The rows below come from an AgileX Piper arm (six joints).
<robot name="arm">
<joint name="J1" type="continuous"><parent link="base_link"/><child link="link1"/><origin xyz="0 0 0.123" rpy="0 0 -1.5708"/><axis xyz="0 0 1"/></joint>
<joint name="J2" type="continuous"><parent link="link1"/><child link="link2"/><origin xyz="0 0 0" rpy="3.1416 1.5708 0"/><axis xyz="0 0 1"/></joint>
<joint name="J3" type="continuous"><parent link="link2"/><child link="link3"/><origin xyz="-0.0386 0.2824 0" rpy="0 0 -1.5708"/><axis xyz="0 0 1"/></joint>
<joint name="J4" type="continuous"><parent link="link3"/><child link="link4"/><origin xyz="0.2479 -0.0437 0" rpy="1.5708 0 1.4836"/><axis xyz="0 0 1"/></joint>
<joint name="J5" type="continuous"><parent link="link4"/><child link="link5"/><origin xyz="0 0 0" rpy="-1.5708 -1.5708 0"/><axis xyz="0 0 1"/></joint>
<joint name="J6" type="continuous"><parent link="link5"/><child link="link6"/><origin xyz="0.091 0 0" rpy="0 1.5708 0"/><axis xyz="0 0 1"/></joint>
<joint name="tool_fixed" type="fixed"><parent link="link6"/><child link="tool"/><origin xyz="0 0 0" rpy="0 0 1.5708"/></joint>
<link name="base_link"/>
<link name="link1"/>
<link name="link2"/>
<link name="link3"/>
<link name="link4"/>
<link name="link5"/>
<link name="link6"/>
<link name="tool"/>
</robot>
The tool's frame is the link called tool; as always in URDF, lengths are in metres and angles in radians. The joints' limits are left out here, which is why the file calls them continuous.
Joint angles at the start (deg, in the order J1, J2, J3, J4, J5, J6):
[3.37 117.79 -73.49 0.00 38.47 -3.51]
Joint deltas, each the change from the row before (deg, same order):
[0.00 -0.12 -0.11 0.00 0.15 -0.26]
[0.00 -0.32 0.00 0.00 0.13 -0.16]
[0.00 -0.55 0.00 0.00 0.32 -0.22]
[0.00 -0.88 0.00 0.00 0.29 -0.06]
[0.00 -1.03 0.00 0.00 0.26 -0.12]
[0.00 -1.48 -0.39 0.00 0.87 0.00]
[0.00 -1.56 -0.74 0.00 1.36 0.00]
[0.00 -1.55 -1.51 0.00 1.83 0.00]
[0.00 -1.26 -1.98 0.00 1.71 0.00]
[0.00 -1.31 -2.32 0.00 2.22 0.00]
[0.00 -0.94 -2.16 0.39 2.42 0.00]
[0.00 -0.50 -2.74 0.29 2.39 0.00]
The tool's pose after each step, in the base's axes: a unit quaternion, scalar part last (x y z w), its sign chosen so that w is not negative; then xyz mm. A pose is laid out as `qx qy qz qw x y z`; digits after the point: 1 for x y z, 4 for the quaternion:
-0.0619 0.9923 -0.0004 0.1072 392.6 23.1 125.2
-0.0633 0.9920 -0.0005 0.1088 392.3 23.1 127.4
-0.0652 0.9917 -0.0008 0.1108 391.8 23.1 131.1
-0.0656 0.9911 -0.0009 0.1159 391.2 23.0 137.0
-0.0666 0.9902 -0.0010 0.1226 390.4 23.0 143.9
-0.0666 0.9891 -0.0011 0.1313 389.9 23.0 155.3
-0.0665 0.9880 -0.0012 0.1394 389.4 22.9 168.5
-0.0664 0.9865 -0.0013 0.1500 390.3 23.0 184.9
-0.0662 0.9844 -0.0014 0.1632 392.5 23.1 201.7
-0.0661 0.9823 -0.0015 0.1753 394.0 23.2 220.4
-0.0644 0.9813 0.0014 0.1812 394.4 23.7 235.9
-0.0633 0.9800 0.0037 0.1885 396.4 24.2 251.3

